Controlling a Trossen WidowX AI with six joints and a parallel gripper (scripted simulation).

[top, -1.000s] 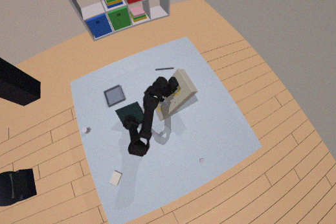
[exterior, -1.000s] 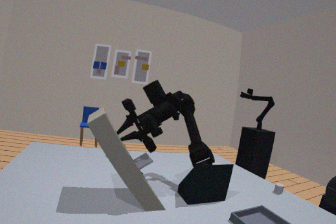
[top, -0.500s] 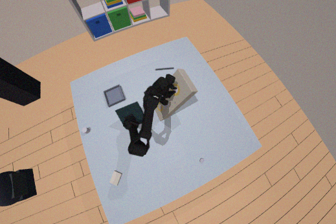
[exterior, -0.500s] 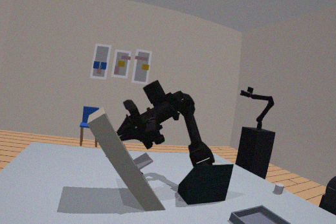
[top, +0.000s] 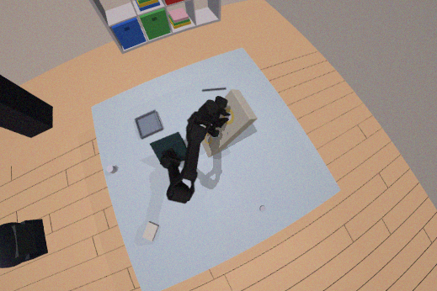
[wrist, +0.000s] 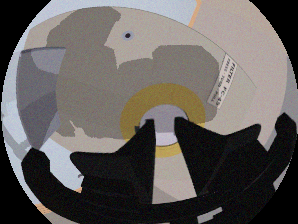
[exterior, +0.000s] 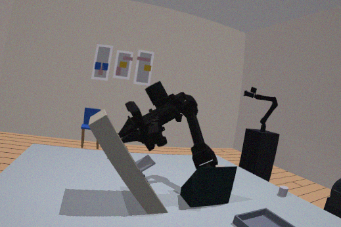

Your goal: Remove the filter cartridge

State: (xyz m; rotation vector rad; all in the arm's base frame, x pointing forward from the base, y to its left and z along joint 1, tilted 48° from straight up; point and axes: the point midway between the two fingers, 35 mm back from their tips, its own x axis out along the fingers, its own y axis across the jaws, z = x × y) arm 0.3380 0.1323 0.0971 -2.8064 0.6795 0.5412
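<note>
The round filter cartridge is 10 mm ahead of my gripper tip and 10 mm below it. Also, from my gripper tip: grey tray 440 mm behind, 260 mm to the left, 210 mm below; then tan service panel 40 mm behind, 80 mm below; then pale card 630 mm behind, 370 mm to the right, 220 mm below.
</note>
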